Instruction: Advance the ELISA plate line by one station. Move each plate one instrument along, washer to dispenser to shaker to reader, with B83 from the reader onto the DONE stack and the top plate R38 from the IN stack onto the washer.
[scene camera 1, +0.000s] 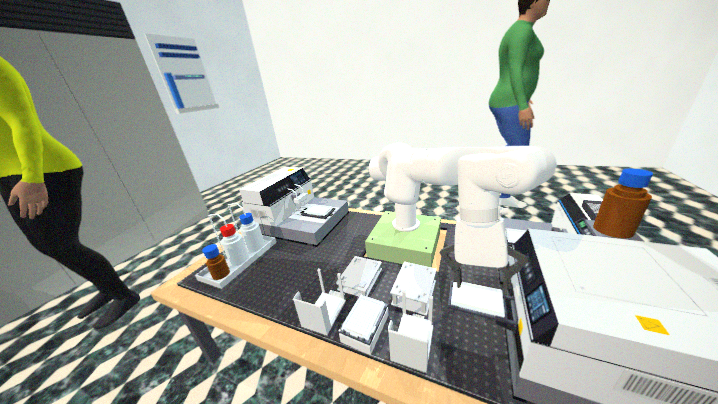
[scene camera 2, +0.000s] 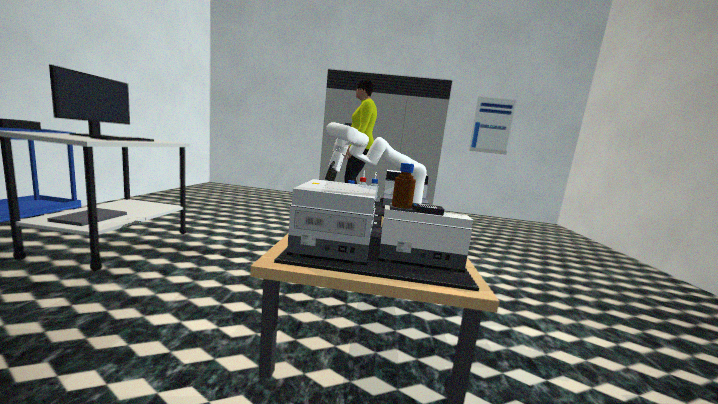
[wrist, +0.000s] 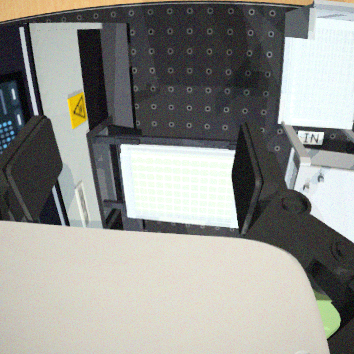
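Where they show: gripper, fingertip midpoint: (scene camera 1: 481, 288) (scene camera 2: 329, 180) (wrist: 143, 143); arm's base, link origin: (scene camera 1: 405, 224).
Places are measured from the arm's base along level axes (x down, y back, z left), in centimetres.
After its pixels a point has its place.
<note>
A white plate (scene camera 1: 477, 299) @(z 30.5, x -5.6, y -41.7 cm) (wrist: 180, 185) @(z 30.4, x -5.6, y -40.9 cm) lies on the dark extended carrier of the large instrument with a screen (scene camera 1: 617, 281) @(z 55.3, x -19.5, y -41.4 cm). My gripper (scene camera 1: 481, 282) @(z 30.1, x -18.1, y -50.5 cm) (scene camera 2: 330, 173) @(z 30.1, x -18.1, y -50.5 cm) (wrist: 143, 143) @(z 30.1, x -18.1, y -50.5 cm) is open and empty above it. In the wrist view the right finger overlaps the plate's right end, and the left finger is over the instrument's front. The IN stack (scene camera 1: 411, 339) (wrist: 320, 75) stands right of the plate in the wrist view. Another white holder (scene camera 1: 316, 311) @(z -12.1, x -2.5, y -58.2 cm) and a low block with a plate (scene camera 1: 364, 319) @(z 1.2, x 0.6, y -53.7 cm) stand beside it. Plate labels are unreadable.
A left rear instrument (scene camera 1: 281, 200) @(z -62.5, x -11.2, y -11.2 cm) holds a plate (scene camera 1: 316, 211) @(z -46.8, x -3.2, y -4.5 cm). Two bolted white platforms (scene camera 1: 361, 275) @(z -8.5, x 3.7, y -34.3 cm) (scene camera 1: 415, 283) @(z 11.9, x 1.5, y -34.2 cm) stand before the green arm base (scene camera 1: 381, 246) @(z -6.0, x 1.2, y -18.1 cm). A bottle tray (scene camera 1: 220, 281) @(z -65.8, x 7.2, y -52.6 cm) is at left. A brown bottle (scene camera 1: 622, 211) @(z 63.6, x -23.7, y -16.0 cm) (scene camera 2: 403, 189) @(z 69.4, x -23.3, y -12.5 cm) stands on the rear right instrument (scene camera 2: 426, 231) @(z 71.9, x -7.7, y -1.2 cm).
</note>
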